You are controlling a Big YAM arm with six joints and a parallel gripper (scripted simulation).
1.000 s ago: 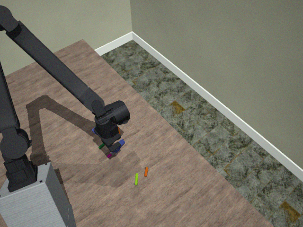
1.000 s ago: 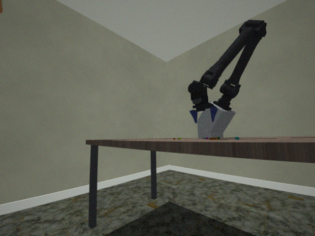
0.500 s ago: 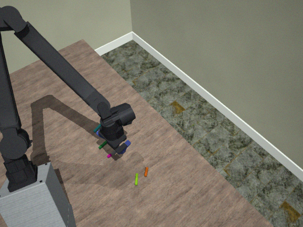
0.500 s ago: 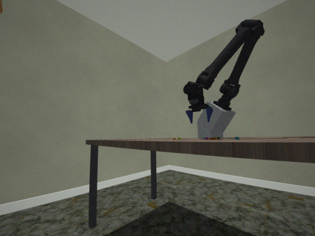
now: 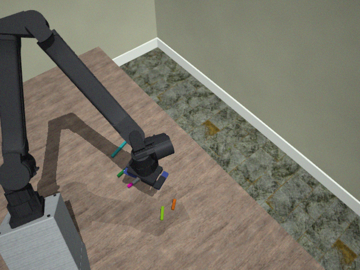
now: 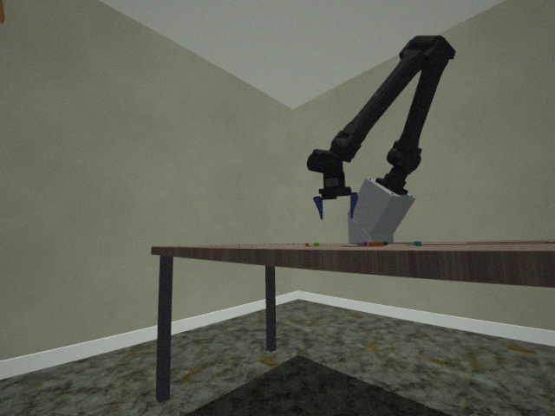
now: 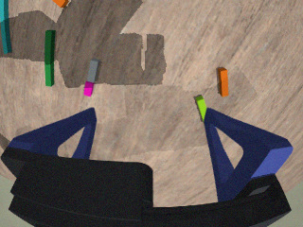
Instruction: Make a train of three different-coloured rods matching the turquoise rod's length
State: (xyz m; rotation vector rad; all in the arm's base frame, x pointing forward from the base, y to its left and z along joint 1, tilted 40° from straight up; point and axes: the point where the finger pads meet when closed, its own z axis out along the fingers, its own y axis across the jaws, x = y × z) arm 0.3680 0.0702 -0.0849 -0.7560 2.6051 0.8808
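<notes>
The lime rod is 100 mm to the right of my hand and 90 mm below it. The rest, counted from my hand: grey rod 90 mm below, 70 mm to the left, 30 mm behind; magenta rod 90 mm below, 60 mm to the left, 60 mm behind; green rod 130 mm to the left, 90 mm below, 50 mm behind.
</notes>
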